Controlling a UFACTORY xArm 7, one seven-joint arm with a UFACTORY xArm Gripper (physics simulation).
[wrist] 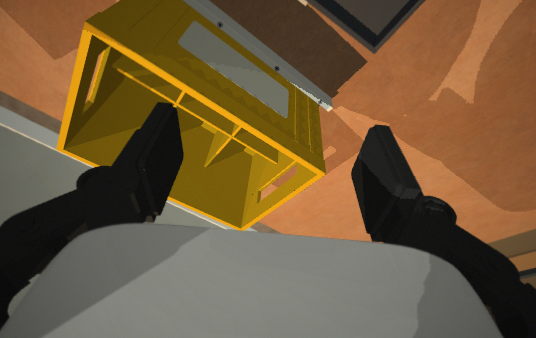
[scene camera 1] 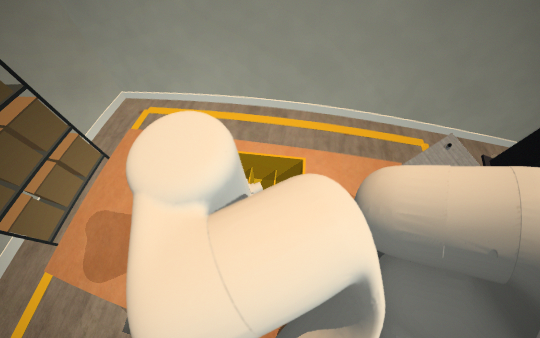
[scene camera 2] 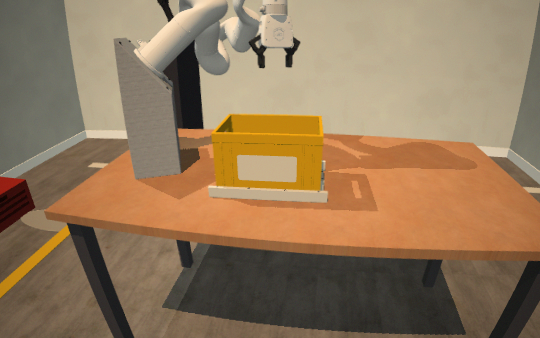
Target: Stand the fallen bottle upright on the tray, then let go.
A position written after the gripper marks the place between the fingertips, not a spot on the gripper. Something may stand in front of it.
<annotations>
The gripper shows in the wrist view [271,140] and in scene camera 2 [275,67].
</annotations>
